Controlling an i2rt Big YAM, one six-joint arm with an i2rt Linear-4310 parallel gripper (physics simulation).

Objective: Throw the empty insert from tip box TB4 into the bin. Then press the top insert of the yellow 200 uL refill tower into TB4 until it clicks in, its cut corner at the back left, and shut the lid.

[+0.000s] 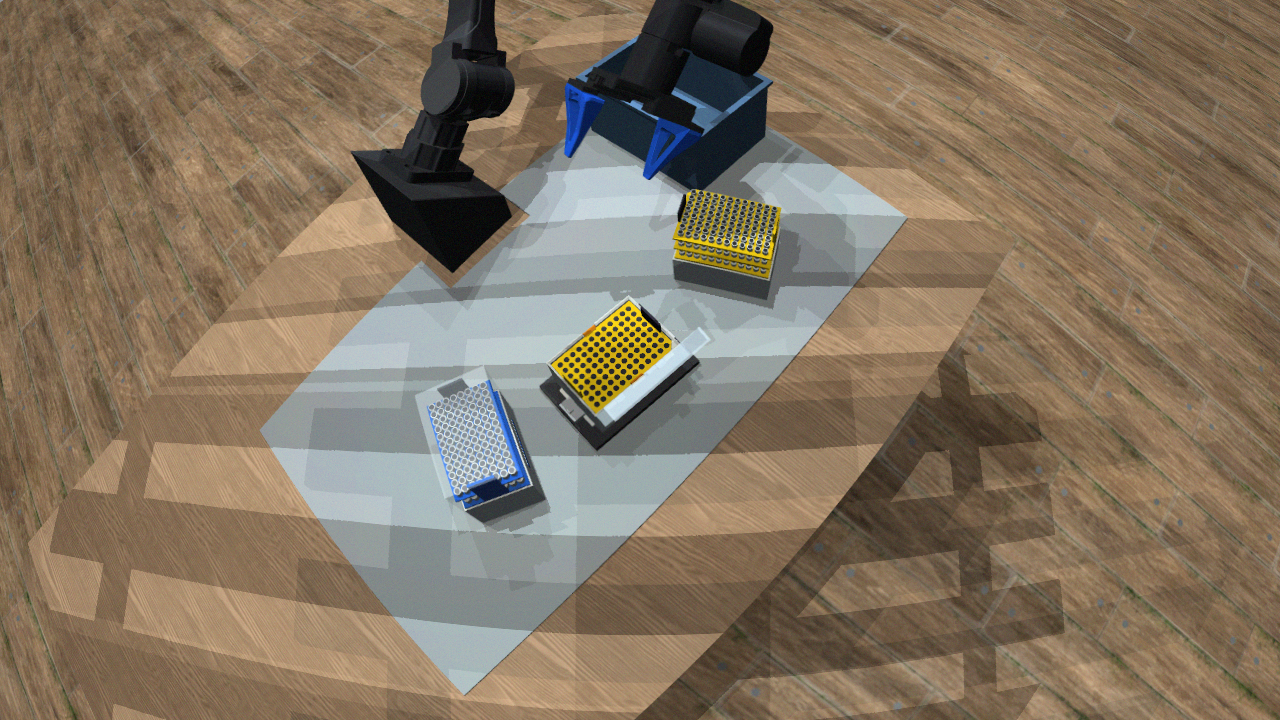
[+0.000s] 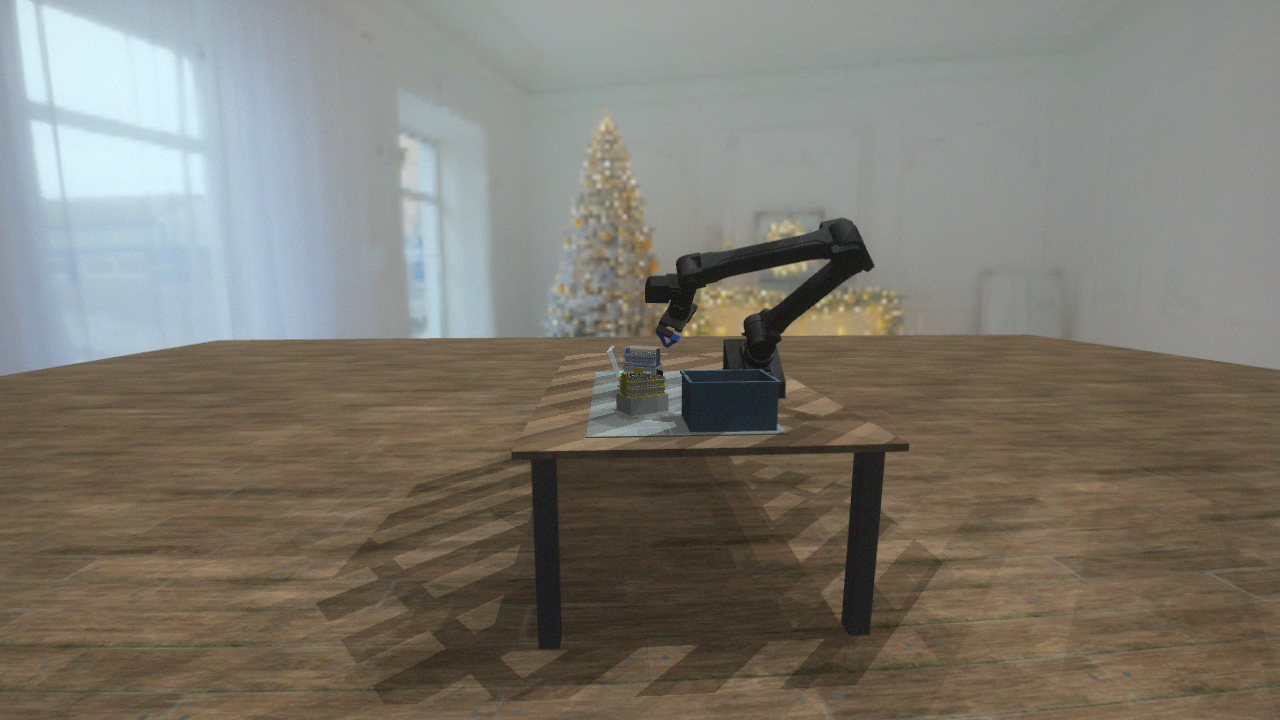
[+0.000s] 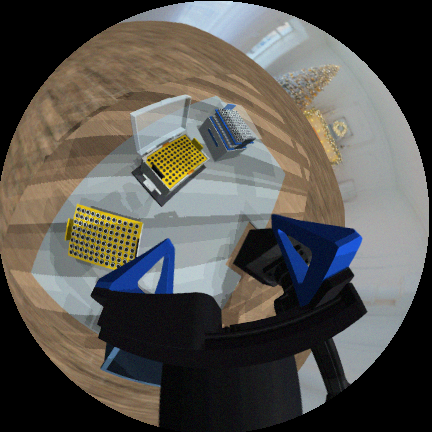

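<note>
The tip box stands mid-mat on a dark base, its clear lid raised. A yellow insert with dark, empty-looking holes sits in it. I cannot read a TB4 label. The yellow refill tower stands upright with stacked inserts, the top one full of tips. The bin is dark blue. My gripper is open and empty, raised above the mat between tower and arm base. The cut corners are too small to tell.
A blue refill tower stands on the other side of the tip box from the yellow tower. The black arm base stands at the mat's edge. The pale mat lies on the wooden table.
</note>
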